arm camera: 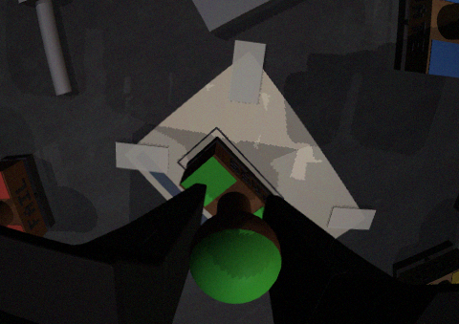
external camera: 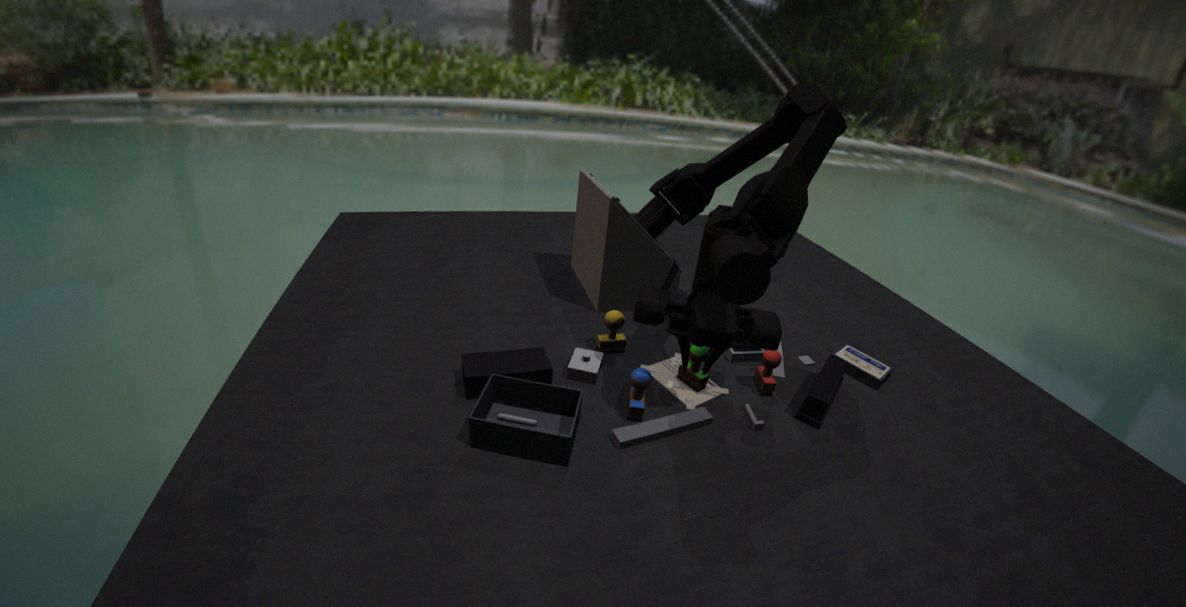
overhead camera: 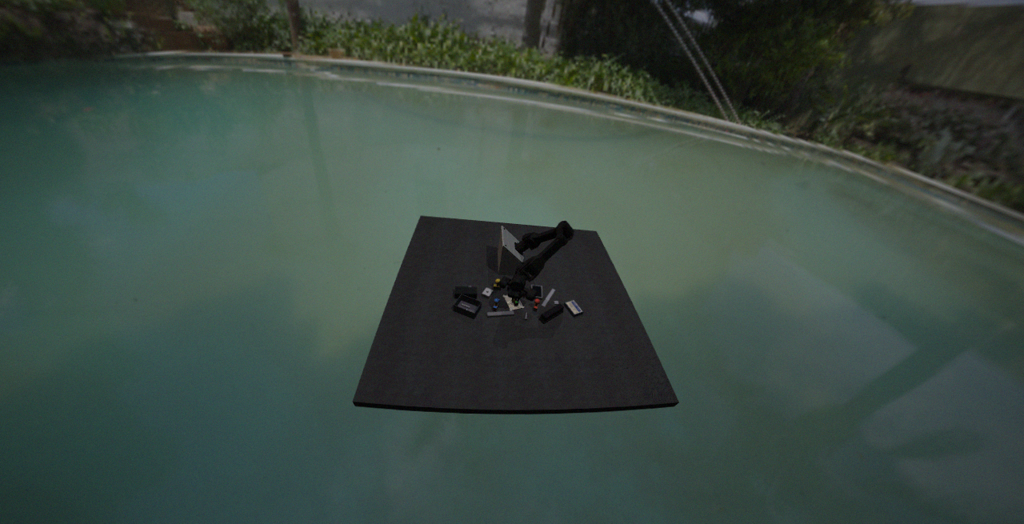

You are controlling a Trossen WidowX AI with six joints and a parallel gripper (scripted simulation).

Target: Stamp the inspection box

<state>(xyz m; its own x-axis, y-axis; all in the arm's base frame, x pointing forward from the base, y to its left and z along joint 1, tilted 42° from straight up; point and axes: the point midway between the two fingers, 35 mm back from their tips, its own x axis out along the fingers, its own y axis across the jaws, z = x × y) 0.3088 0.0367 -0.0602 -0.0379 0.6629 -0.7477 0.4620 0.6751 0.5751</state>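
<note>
The green stamp is right at my gripper tip. Also, from my gripper tip: cream card 10 mm behind, 10 mm to the right, 30 mm below; blue stamp 40 mm ahead, 100 mm to the right; bolt 90 mm ahead, 50 mm to the left, 20 mm below.
</note>
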